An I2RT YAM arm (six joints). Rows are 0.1 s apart.
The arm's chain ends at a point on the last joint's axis. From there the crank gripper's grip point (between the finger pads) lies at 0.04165 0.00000 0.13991 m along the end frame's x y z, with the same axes.
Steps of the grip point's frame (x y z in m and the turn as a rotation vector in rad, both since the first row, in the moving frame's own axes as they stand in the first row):
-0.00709, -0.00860, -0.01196, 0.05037, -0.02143, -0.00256
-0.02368, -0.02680, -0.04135, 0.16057, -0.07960, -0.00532
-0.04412, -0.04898, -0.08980, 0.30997, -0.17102, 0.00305
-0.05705, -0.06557, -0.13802, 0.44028, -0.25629, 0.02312
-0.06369, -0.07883, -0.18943, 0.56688, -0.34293, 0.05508
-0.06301, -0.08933, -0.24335, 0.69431, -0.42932, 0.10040
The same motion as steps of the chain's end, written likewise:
-0.00407, -0.00143, -0.01264, 0.05037, -0.02143, -0.00256
-0.01241, -0.00400, -0.04239, 0.16057, -0.07960, -0.00532
-0.02015, -0.00551, -0.08812, 0.30997, -0.17102, 0.00305
-0.02207, -0.00482, -0.13068, 0.44028, -0.25629, 0.02312
-0.01885, -0.00219, -0.17372, 0.56688, -0.34293, 0.05508
-0.01027, 0.00221, -0.21661, 0.69431, -0.42932, 0.10040

